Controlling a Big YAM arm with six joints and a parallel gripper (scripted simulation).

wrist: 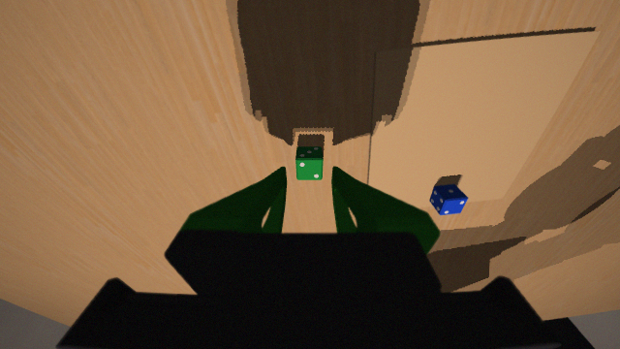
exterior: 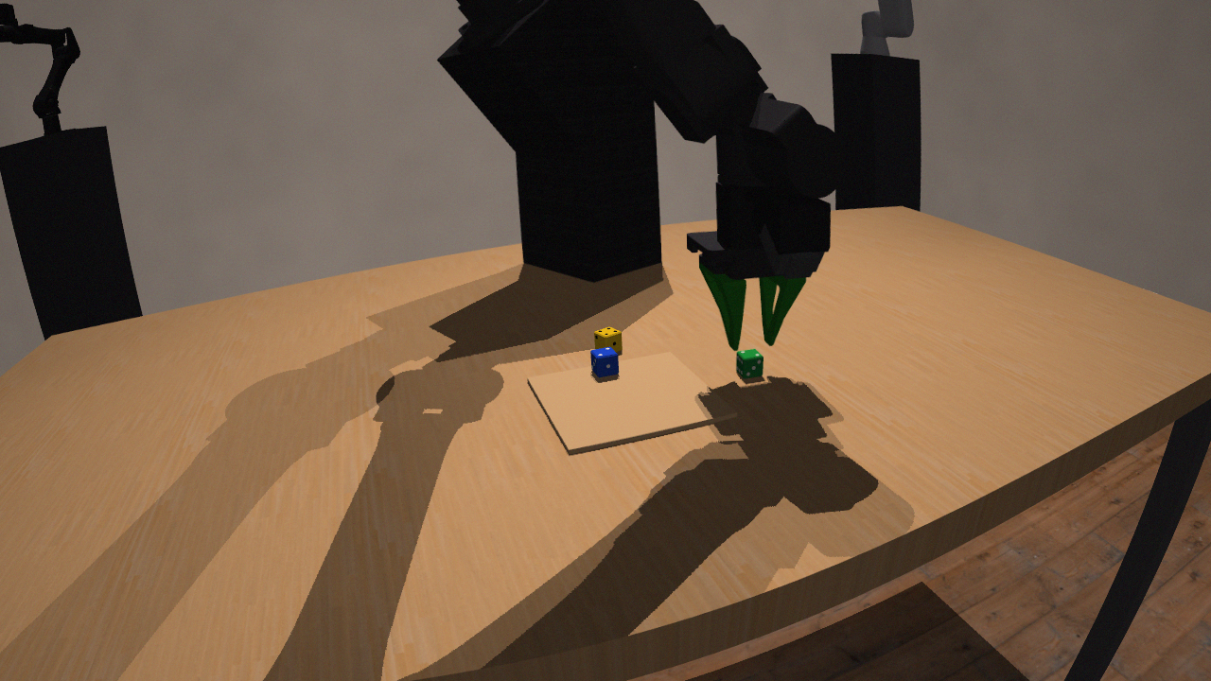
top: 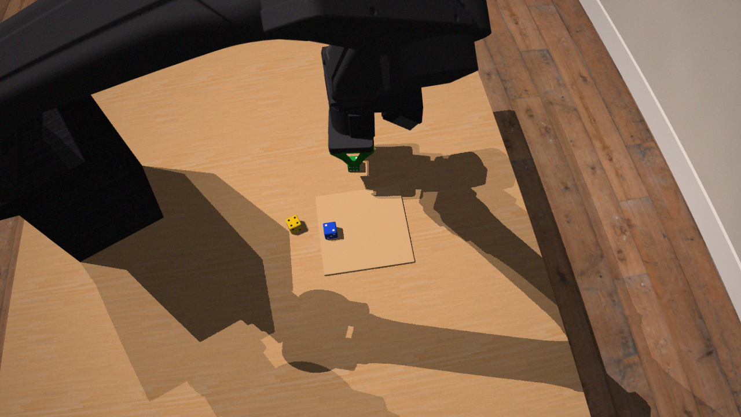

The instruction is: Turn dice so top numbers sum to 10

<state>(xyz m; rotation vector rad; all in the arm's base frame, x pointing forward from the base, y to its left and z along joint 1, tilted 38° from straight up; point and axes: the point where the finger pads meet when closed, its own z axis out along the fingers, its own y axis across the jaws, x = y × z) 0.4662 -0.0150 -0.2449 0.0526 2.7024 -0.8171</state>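
My hand is 30 mm above the green die. From my hand the other things lie so: blue die 120 mm to the right, 60 mm behind, 20 mm below; tan mat 120 mm to the right, 30 mm below; yellow die 110 mm behind, 100 mm to the right, 30 mm below.
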